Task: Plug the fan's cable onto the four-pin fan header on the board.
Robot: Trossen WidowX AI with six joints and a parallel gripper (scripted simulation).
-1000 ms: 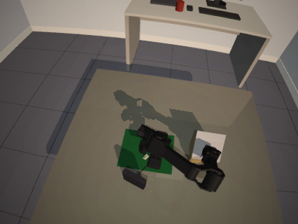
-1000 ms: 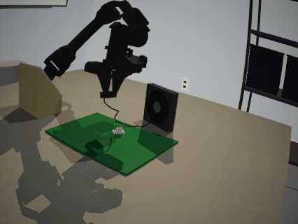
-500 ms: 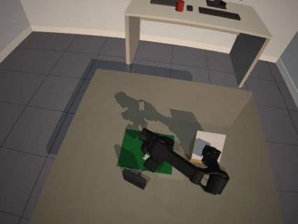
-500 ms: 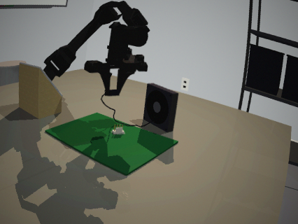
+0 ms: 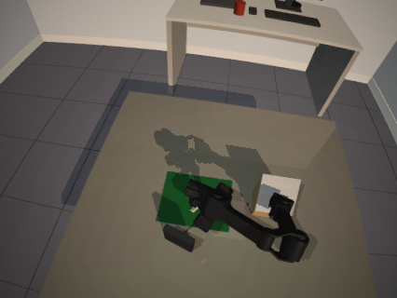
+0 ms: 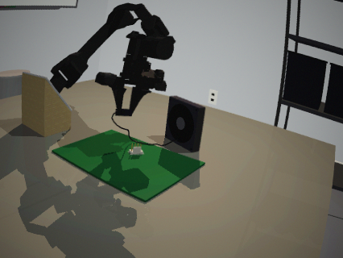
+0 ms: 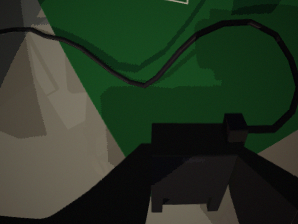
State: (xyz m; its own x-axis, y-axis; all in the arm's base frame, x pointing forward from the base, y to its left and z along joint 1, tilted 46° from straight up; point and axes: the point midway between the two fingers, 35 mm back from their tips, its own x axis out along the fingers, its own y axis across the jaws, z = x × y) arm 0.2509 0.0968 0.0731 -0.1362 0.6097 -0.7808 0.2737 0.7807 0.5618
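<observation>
Now: the green board 80 mm ahead of my gripper tip, 70 mm to the right of it and 90 mm below it. From my gripper tip the other things lie so: black fan 90 mm ahead, 120 mm to the left, 20 mm below; black plug 10 mm behind.
</observation>
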